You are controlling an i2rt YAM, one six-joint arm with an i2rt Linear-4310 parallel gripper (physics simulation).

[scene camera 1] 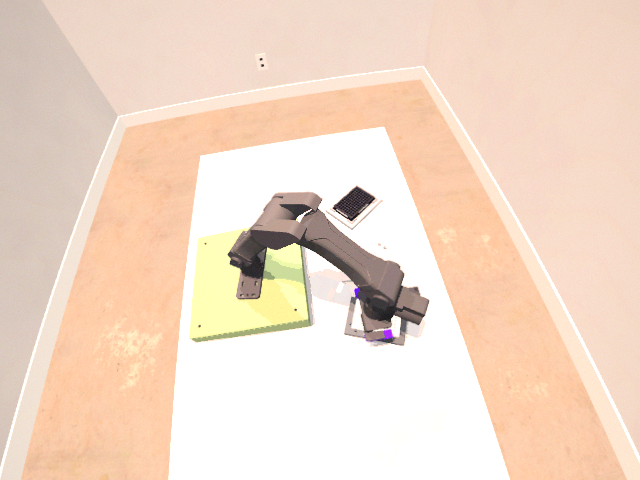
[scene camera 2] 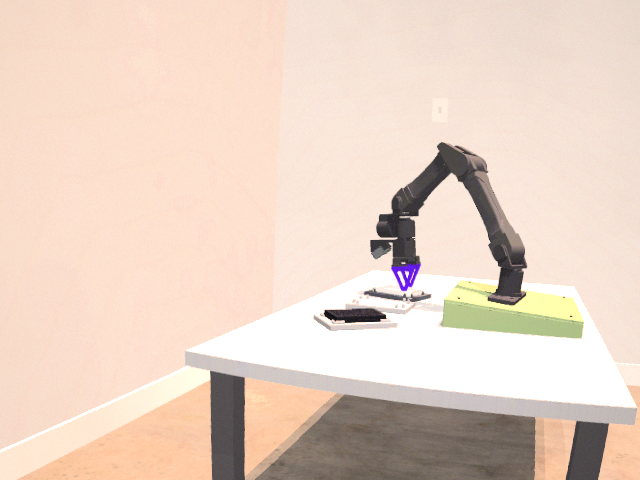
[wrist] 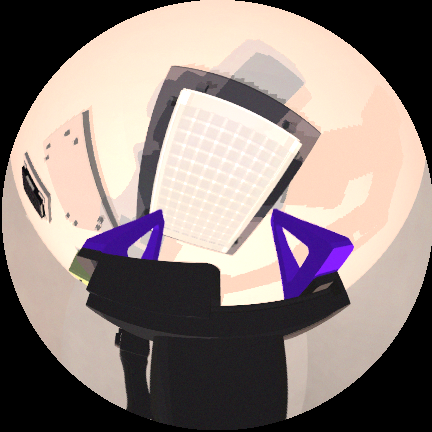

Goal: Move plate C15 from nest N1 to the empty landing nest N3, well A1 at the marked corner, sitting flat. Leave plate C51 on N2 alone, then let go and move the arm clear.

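A white gridded plate [scene camera 1: 357, 321] [scene camera 2: 385, 290] [wrist: 220, 170] lies flat on a dark nest [scene camera 1: 351, 333] [scene camera 2: 423, 297] [wrist: 151, 145]. My gripper [scene camera 1: 373, 313] [scene camera 2: 406, 287] [wrist: 217, 214] is open, pointing down low over this plate, its fingertips on opposite sides of the plate's near end in the wrist view. Whether they reach below its top is unclear. A black plate [scene camera 1: 354, 202] [scene camera 2: 355, 315] [wrist: 33, 192] sits on a pale nest [scene camera 1: 352, 223] [scene camera 2: 361, 326]. An empty pale nest [scene camera 2: 382, 305] [wrist: 70, 175] lies between them, mostly hidden in scene camera 1. Plate and nest labels cannot be read.
The arm stands on a yellow-green base block [scene camera 1: 222, 299] [scene camera 2: 511, 324], which rises above the white table [scene camera 1: 310, 403] [scene camera 2: 310, 356] beside the nests. The forearm passes over the area around the empty nest in scene camera 1. Walls stand beyond the table.
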